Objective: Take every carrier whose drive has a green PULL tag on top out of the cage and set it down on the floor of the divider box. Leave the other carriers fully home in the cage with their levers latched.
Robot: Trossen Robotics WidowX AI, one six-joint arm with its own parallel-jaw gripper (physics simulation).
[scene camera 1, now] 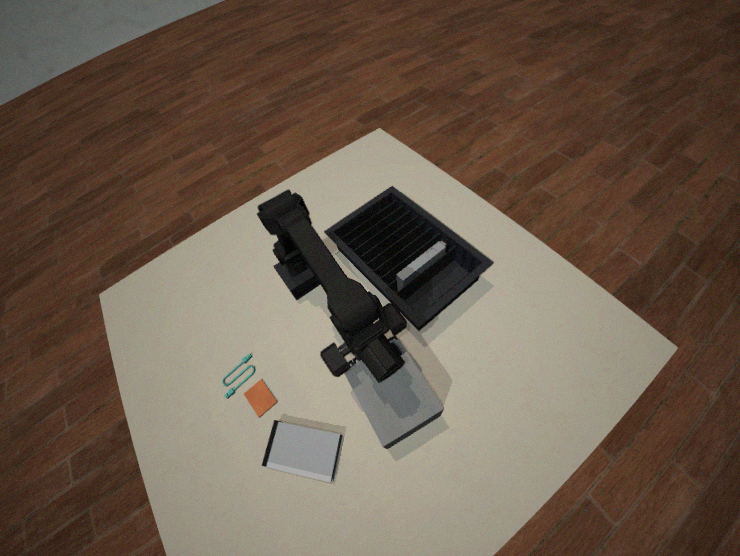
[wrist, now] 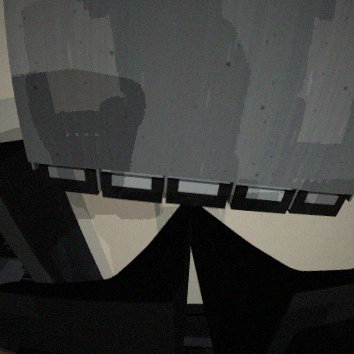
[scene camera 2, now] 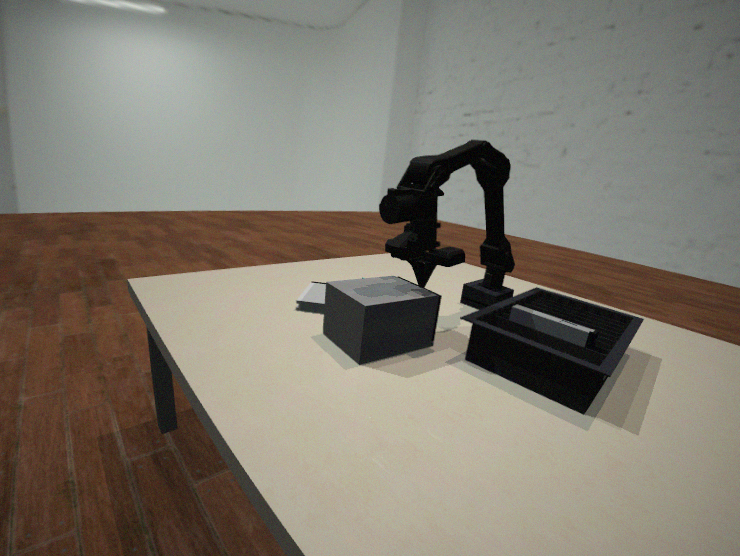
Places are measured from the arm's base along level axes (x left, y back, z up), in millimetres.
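Pixels of known places: gripper, fingertip midpoint: (wrist: 188,211) (scene camera 2: 421,287); arm's base at its link origin: (scene camera 1: 296,264) (wrist: 194,352) (scene camera 2: 492,286).
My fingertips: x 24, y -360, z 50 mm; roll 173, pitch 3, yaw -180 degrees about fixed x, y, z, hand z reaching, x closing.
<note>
Ahead of a thing's pixels: the offset from my fingertips to its top centre. "*": to the spot under its first point. Level surfaces: height alone.
The grey cage {dx -13, dy -105, dz +8 mm} (scene camera 1: 412,415) (scene camera 2: 394,331) (wrist: 190,100) stands on the table with a closed top. Several dark carrier fronts {* dx +25, dy -17, dz +5 mm} (wrist: 132,187) with pale patches line its front edge in the wrist view. No green tags show, and the lever latches cannot be made out. My gripper (scene camera 2: 423,285) (wrist: 188,211) is shut and empty, pointing down at about the height of the cage's top, by the middle carrier front; any contact is unclear. The black divider box {dx +252, dy +193, dz -19 mm} (scene camera 1: 441,225) (scene camera 2: 526,376) (wrist: 45,220) stands beside the cage. A light grey carrier {dx +258, dy +114, dz +1 mm} (scene camera 1: 421,264) (scene camera 2: 550,324) is inside it, beside the dividers; no tag shows.
A light grey flat tray-like thing {dx -263, dy -84, dz -84 mm} (scene camera 1: 303,451) (scene camera 2: 312,294) lies on the table {dz -110 mm} (scene camera 1: 538,358) (scene camera 2: 418,478) beyond the cage. An orange square {* dx -300, dy +90, dz -105 mm} (scene camera 1: 260,398) and a teal cable {* dx -284, dy +167, dz -106 mm} (scene camera 1: 254,371) lie near it. The arm's base (scene camera 1: 296,280) (scene camera 2: 485,294) stands near the box.
</note>
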